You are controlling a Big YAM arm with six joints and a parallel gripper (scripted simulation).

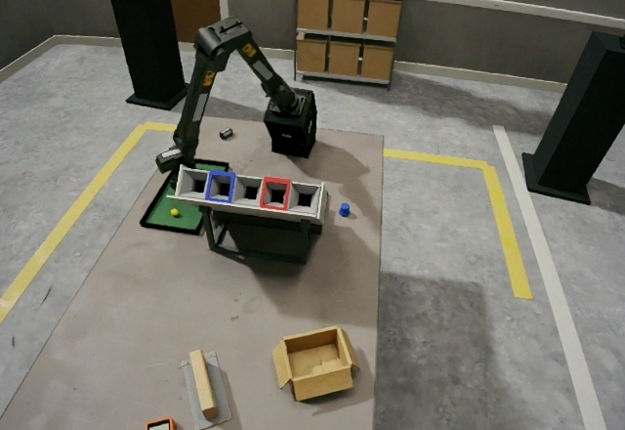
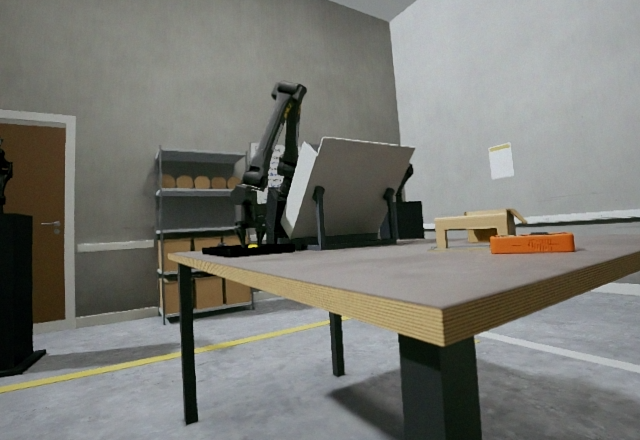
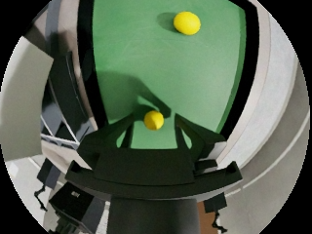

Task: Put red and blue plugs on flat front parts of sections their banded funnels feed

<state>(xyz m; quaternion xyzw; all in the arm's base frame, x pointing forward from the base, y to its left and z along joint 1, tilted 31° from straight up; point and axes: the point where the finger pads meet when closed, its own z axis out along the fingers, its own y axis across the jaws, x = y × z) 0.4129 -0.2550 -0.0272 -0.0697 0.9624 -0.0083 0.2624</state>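
Right now the green marble tray is 30 mm to the right of my hand and 10 mm below it. Round my hand: orange device 790 mm ahead, 340 mm to the left; then white cover 70 mm ahead, 320 mm to the left, 190 mm above; then cardboard box 480 mm ahead, 620 mm to the left, 20 mm above.
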